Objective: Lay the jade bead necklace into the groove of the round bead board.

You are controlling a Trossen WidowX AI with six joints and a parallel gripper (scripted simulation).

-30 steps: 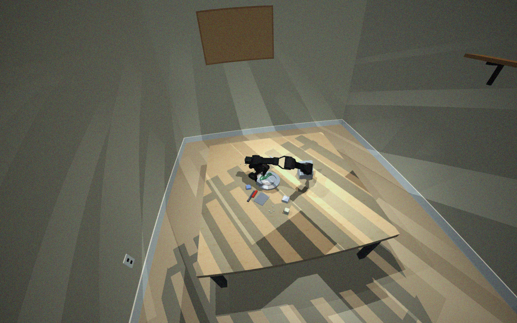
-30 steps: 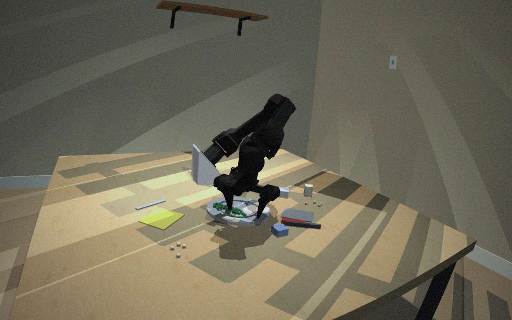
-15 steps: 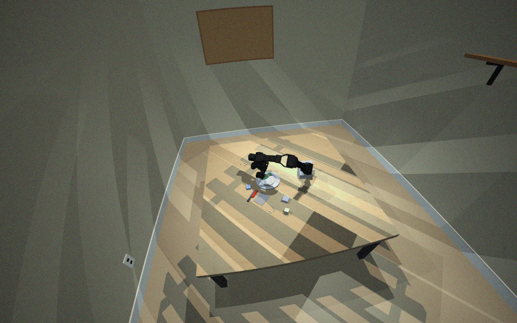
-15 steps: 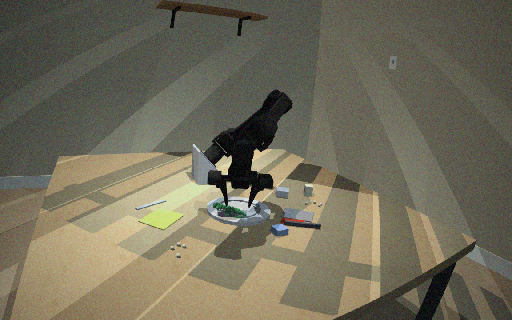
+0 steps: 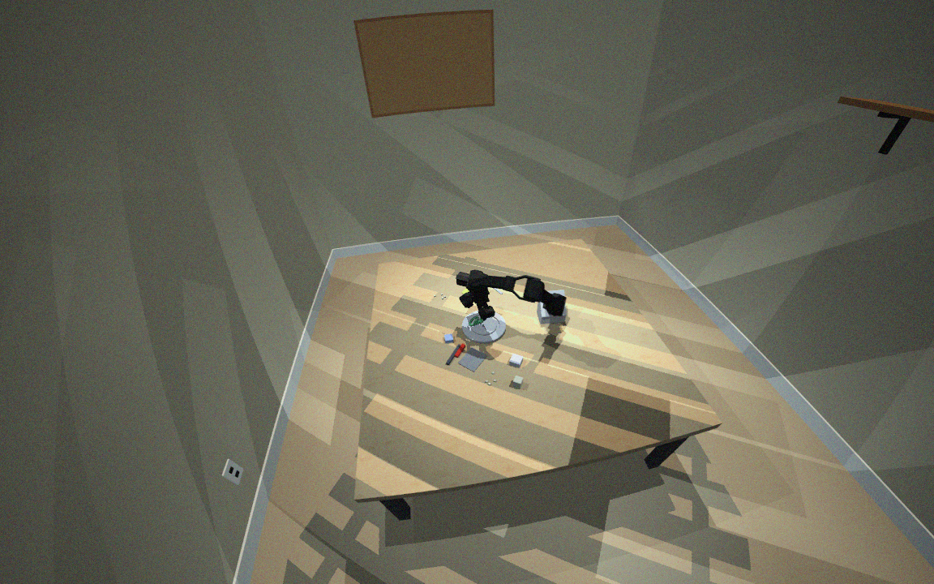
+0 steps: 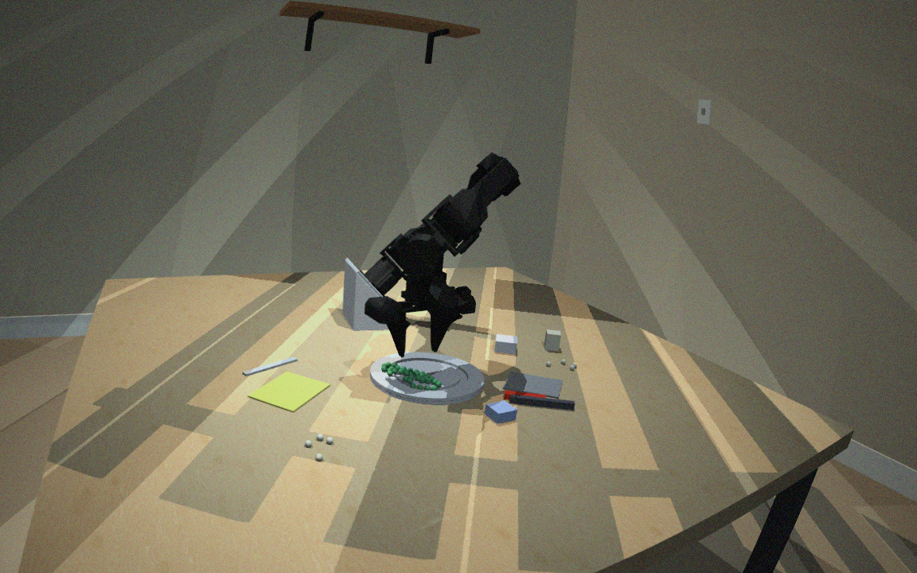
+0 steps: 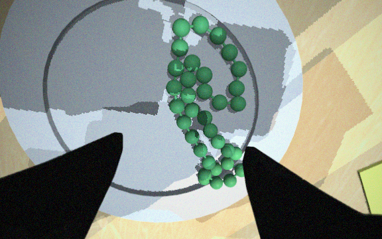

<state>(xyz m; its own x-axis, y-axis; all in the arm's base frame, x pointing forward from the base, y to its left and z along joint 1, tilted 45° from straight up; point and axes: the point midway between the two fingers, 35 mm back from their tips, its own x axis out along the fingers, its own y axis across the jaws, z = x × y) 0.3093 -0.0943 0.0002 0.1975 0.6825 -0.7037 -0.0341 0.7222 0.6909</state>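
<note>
Now: gripper tip 20 mm to the right of the round grey bead board and 40 mm above it. Also, from my gripper tip: grey plate 90 mm ahead, 190 mm to the left, 50 mm below; then blue block 170 mm ahead, 60 mm to the left, 40 mm below; then red and black pen 150 mm ahead, 140 mm to the left, 50 mm below.
</note>
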